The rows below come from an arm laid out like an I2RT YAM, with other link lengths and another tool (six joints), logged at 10 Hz.
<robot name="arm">
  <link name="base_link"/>
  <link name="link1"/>
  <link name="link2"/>
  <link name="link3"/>
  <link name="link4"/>
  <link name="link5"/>
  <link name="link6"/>
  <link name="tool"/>
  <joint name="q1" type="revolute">
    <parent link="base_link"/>
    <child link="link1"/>
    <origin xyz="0 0 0.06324" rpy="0 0 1.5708"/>
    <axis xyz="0 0 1"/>
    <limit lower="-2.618" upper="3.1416"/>
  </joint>
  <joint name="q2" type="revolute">
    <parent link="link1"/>
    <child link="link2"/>
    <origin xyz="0.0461 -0.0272 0.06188" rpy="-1.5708 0 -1.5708"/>
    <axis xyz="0 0 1"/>
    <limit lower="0" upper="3.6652"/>
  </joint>
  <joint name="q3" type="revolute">
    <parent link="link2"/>
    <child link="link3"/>
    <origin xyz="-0.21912 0 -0.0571" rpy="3.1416 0 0"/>
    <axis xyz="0 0 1"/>
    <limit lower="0" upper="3.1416"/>
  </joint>
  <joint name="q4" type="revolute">
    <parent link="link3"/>
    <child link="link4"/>
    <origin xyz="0.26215 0.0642 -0.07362" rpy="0 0 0"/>
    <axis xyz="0 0 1"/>
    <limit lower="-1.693" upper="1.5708"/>
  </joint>
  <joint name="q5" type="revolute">
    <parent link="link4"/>
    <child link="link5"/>
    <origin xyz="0.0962 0.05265 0.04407" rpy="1.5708 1.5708 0"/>
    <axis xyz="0 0 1"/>
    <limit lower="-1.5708" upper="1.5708"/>
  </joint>
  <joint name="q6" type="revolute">
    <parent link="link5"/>
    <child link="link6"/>
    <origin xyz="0 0.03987 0.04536" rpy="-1.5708 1.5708 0"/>
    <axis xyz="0 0 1"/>
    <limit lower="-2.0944" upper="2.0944"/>
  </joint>
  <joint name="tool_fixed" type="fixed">
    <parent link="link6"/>
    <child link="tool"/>
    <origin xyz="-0.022 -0.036 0.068" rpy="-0.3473 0 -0.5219"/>
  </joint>
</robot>
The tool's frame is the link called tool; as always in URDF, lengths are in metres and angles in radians.
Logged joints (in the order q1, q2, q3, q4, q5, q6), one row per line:
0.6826, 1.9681, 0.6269, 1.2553, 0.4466, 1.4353
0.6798, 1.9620, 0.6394, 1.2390, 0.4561, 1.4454
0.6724, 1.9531, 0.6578, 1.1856, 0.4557, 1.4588
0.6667, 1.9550, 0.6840, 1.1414, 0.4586, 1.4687
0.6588, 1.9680, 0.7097, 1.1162, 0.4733, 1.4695
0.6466, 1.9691, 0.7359, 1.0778, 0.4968, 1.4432
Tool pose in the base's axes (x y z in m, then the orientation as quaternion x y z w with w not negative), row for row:
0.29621, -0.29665, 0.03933, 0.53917, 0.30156, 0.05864, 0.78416
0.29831, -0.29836, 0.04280, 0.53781, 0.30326, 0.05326, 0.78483
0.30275, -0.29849, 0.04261, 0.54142, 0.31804, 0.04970, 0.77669
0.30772, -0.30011, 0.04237, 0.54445, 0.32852, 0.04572, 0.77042
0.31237, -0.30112, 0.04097, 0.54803, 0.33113, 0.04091, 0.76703
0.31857, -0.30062, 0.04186, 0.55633, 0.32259, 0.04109, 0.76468
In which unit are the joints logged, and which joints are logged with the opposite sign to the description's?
The joints are logged in radians. Opposite sign: q1, q6.
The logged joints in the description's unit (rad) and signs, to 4 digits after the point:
-0.6826, 1.9681, 0.6269, 1.2553, 0.4466, -1.4353
-0.6798, 1.9620, 0.6394, 1.2390, 0.4561, -1.4454
-0.6724, 1.9531, 0.6578, 1.1856, 0.4557, -1.4588
-0.6667, 1.9550, 0.6840, 1.1414, 0.4586, -1.4687
-0.6588, 1.9680, 0.7097, 1.1162, 0.4733, -1.4695
-0.6466, 1.9691, 0.7359, 1.0778, 0.4968, -1.4432

